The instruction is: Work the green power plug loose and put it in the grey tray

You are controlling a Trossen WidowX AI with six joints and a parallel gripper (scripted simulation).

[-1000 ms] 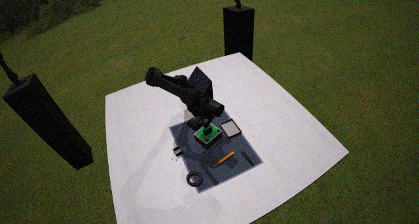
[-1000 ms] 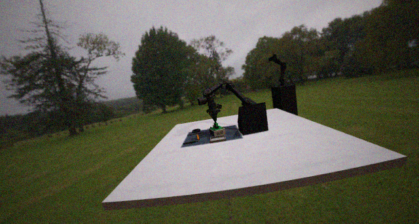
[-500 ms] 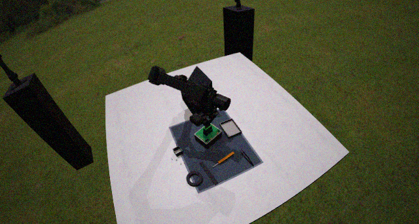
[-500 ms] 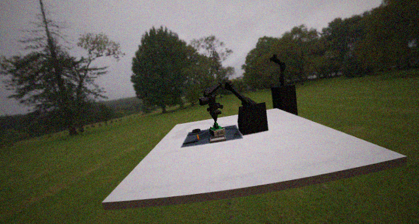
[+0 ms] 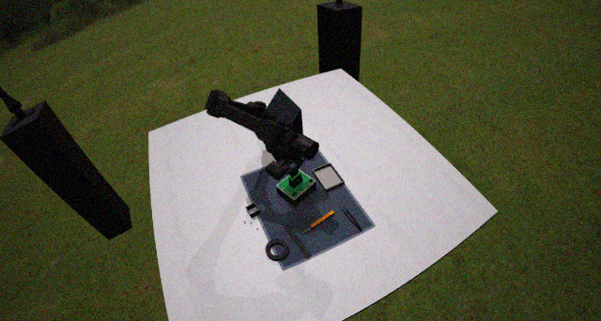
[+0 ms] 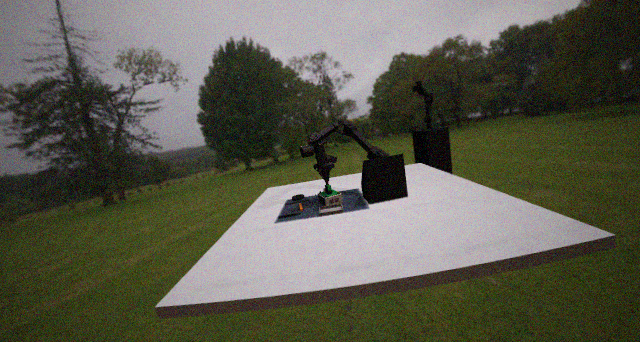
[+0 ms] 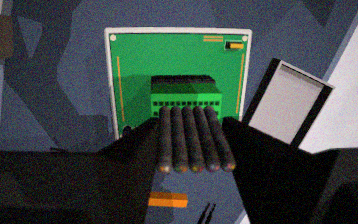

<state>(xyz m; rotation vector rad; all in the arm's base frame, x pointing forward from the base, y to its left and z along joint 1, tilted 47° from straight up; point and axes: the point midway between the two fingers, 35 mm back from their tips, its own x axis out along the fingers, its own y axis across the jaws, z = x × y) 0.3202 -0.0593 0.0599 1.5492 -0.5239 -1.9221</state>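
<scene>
Right now the green power plug is 3 cm below my gripper tip. Round my gripper tip: grey tray: 14 cm to the left, 12 cm below, 2 cm ahead; dark bar: 19 cm ahead, 12 cm to the right, 12 cm below; dark blue mat: 12 cm below, 5 cm ahead.
</scene>
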